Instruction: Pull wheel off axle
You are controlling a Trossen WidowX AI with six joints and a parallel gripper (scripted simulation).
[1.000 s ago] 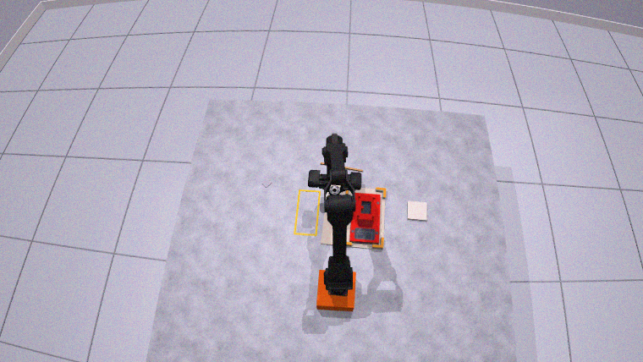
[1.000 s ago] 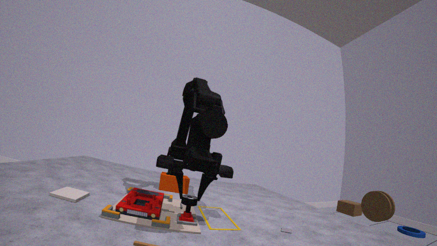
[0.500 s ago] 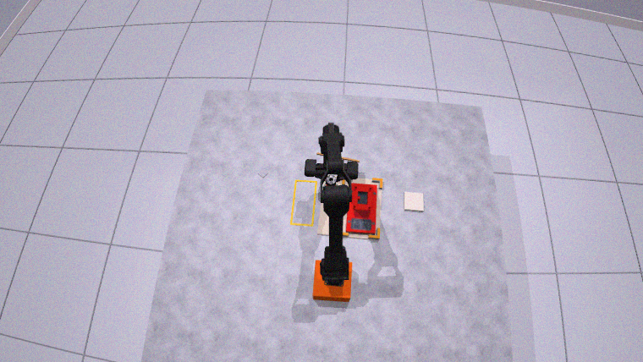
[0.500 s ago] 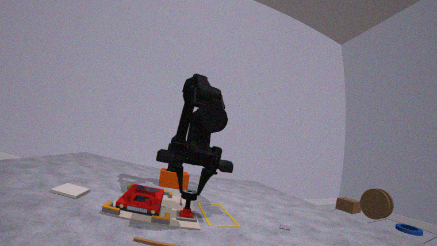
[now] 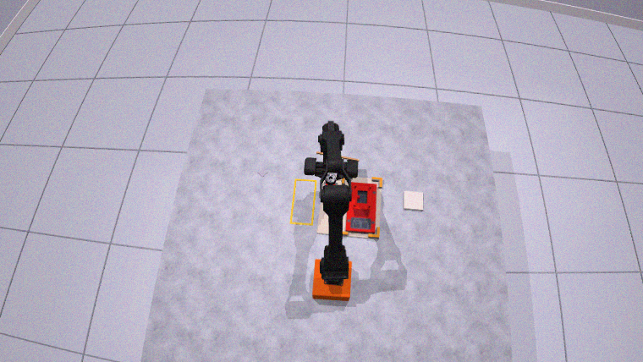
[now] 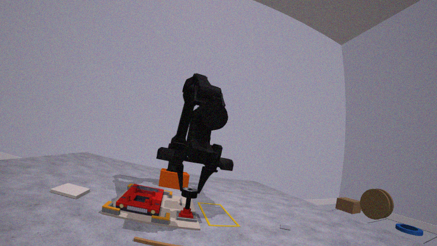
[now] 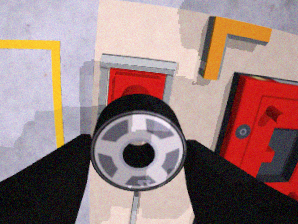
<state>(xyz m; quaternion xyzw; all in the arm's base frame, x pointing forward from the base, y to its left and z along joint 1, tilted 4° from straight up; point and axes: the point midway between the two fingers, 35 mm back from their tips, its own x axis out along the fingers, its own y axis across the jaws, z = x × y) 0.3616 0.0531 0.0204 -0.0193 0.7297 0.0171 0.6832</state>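
Right now the black axle is 4 cm below my gripper tip. From my gripper tip the other things lie so: wooden stick: 15 cm ahead, 7 cm below, 1 cm to the right.
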